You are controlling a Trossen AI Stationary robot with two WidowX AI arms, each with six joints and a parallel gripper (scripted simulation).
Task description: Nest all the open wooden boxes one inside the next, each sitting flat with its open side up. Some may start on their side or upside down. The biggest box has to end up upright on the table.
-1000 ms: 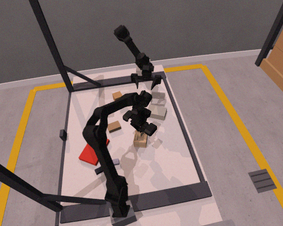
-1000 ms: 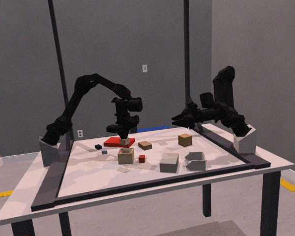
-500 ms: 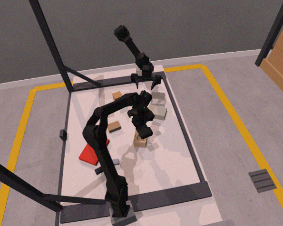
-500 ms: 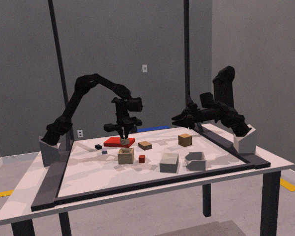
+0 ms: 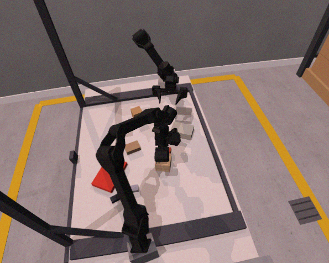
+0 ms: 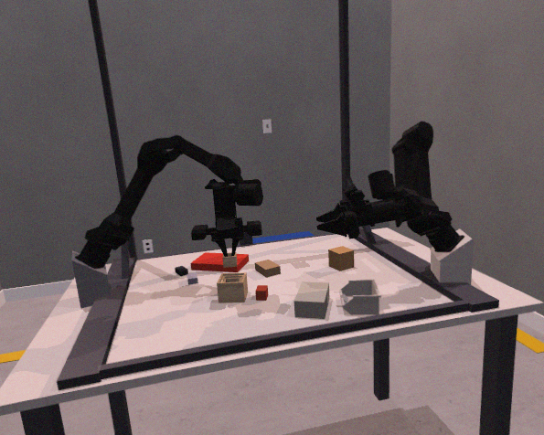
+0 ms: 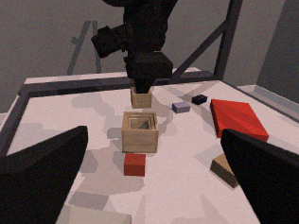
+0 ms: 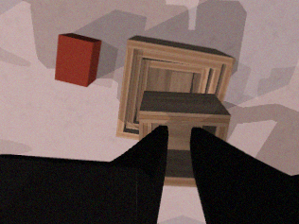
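Right now the red cube is 1 cm ahead of my right hand, 8 cm to the left of it and 13 cm below it. The rest, counted from my right hand: grey closed block 8 cm ahead, 22 cm to the left, 12 cm below; red slab 26 cm behind, 8 cm to the right, 13 cm below; flat brown block 18 cm behind, 9 cm to the left, 13 cm below.
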